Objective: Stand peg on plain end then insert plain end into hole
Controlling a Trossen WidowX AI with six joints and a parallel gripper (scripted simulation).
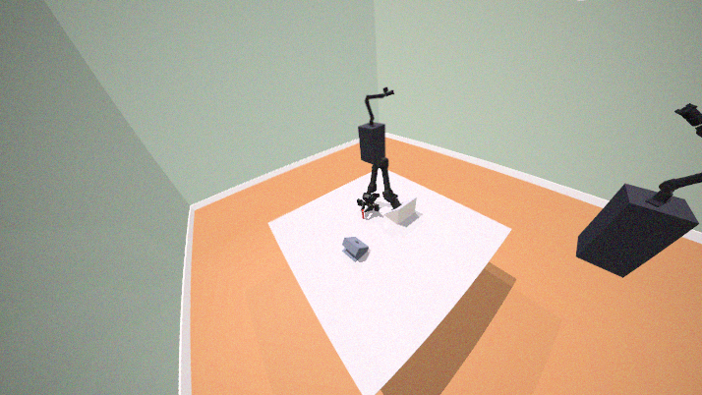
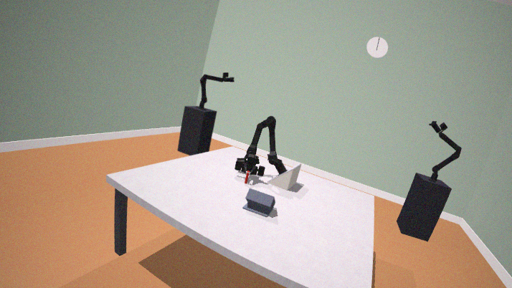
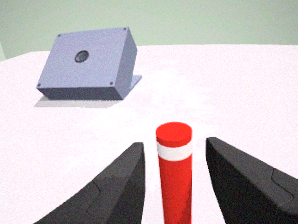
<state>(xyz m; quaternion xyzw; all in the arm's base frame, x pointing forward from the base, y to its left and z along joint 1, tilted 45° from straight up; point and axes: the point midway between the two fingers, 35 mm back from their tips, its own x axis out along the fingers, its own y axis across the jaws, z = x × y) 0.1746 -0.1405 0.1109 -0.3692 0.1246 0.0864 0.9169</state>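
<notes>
Now: the red peg 10 mm below my gripper tip. The rest, counted from my gripper tip: sloped panel 240 mm ahead, 180 mm to the left, 30 mm below.
</notes>
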